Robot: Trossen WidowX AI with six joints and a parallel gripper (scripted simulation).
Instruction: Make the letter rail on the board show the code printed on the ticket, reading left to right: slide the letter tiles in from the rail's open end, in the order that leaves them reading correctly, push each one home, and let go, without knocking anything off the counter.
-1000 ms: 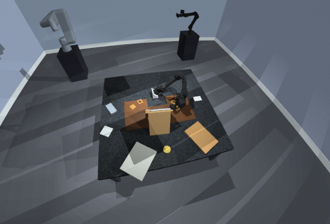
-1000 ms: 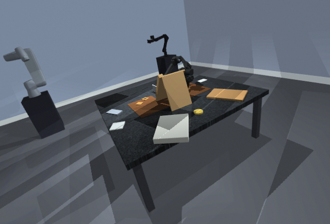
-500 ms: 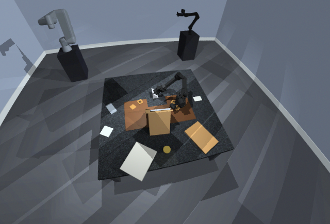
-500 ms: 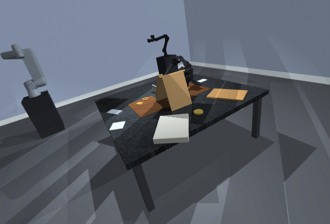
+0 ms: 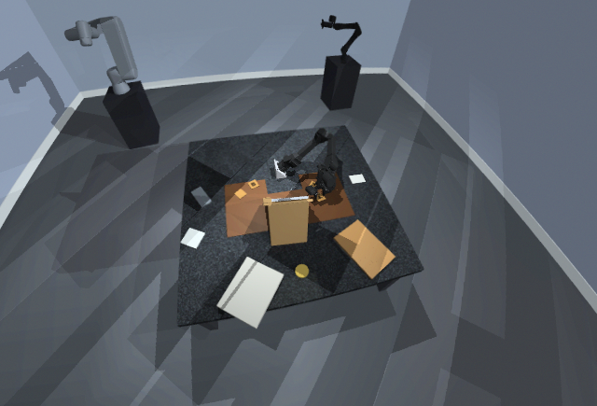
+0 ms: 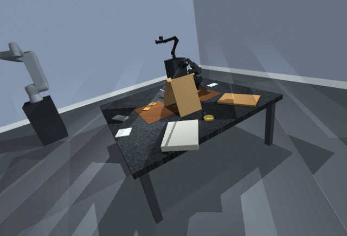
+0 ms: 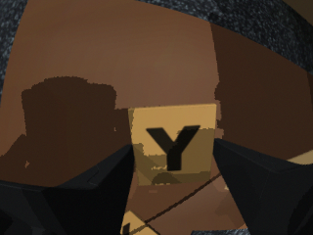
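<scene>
Right now my gripper tip is 15 cm to the left of the white ticket, 2 cm below it and 2 cm past it. The rest, counted from my gripper tip: white box 52 cm to the right, 40 cm ahead, 4 cm below; brown mat 18 cm to the right, 11 cm behind, 6 cm below; flat tan slab 37 cm ahead, 13 cm to the left, 5 cm below.
</scene>
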